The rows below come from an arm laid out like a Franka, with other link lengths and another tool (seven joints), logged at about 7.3 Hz.
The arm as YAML. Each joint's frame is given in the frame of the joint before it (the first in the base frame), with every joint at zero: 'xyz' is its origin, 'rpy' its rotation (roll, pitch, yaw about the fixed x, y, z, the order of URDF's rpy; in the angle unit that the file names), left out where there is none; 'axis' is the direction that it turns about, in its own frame. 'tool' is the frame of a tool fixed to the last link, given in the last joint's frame.
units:
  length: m
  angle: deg
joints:
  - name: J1
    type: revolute
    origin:
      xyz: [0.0, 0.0, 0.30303]
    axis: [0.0, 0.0, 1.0]
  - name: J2
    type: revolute
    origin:
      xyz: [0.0, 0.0, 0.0]
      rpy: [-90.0, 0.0, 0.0]
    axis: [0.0, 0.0, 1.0]
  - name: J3
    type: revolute
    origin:
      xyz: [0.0, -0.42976, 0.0]
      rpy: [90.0, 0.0, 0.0]
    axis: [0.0, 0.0, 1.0]
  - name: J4
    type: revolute
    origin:
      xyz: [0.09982, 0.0, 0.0]
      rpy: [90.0, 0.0, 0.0]
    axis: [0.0, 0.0, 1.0]
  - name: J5
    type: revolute
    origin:
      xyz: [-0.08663, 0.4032, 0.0]
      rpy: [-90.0, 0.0, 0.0]
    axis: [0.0, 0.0, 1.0]
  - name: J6
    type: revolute
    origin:
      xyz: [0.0, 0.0, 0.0]
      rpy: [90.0, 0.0, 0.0]
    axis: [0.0, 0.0, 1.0]
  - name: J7
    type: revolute
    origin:
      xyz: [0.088, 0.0, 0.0]
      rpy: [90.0, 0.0, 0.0]
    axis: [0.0, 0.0, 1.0]
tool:
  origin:
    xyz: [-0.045, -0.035, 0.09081]
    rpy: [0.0, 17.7, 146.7]
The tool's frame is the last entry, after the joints.
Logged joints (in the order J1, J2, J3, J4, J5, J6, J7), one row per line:
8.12, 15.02, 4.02, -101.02, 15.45, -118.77, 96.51
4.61, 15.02, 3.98, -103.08, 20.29, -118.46, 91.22
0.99, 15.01, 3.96, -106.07, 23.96, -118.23, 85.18
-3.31, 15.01, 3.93, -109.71, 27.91, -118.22, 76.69
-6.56, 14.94, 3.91, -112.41, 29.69, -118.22, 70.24
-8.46, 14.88, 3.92, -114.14, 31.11, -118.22, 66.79
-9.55, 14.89, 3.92, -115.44, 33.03, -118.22, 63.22
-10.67, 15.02, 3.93, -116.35, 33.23, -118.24, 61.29
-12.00, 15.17, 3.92, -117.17, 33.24, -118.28, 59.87
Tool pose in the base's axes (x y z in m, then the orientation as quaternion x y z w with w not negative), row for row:
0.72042, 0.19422, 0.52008, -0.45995, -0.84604, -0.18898, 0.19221
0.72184, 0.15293, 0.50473, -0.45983, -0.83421, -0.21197, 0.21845
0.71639, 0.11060, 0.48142, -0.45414, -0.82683, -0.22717, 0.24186
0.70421, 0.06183, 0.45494, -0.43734, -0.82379, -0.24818, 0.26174
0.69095, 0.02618, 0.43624, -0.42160, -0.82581, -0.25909, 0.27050
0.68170, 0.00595, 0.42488, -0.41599, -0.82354, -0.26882, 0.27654
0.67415, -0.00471, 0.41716, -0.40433, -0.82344, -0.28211, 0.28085
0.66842, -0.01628, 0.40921, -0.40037, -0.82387, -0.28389, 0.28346
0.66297, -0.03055, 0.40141, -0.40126, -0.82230, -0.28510, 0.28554
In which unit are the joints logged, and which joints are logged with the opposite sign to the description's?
The joints are logged in degrees. Opposite sign: J6.
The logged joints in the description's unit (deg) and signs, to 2 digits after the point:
8.12, 15.02, 4.02, -101.02, 15.45, 118.77, 96.51
4.61, 15.02, 3.98, -103.08, 20.29, 118.46, 91.22
0.99, 15.01, 3.96, -106.07, 23.96, 118.23, 85.18
-3.31, 15.01, 3.93, -109.71, 27.91, 118.22, 76.69
-6.56, 14.94, 3.91, -112.41, 29.69, 118.22, 70.24
-8.46, 14.88, 3.92, -114.14, 31.11, 118.22, 66.79
-9.55, 14.89, 3.92, -115.44, 33.03, 118.22, 63.22
-10.67, 15.02, 3.93, -116.35, 33.23, 118.24, 61.29
-12.00, 15.17, 3.92, -117.17, 33.24, 118.28, 59.87

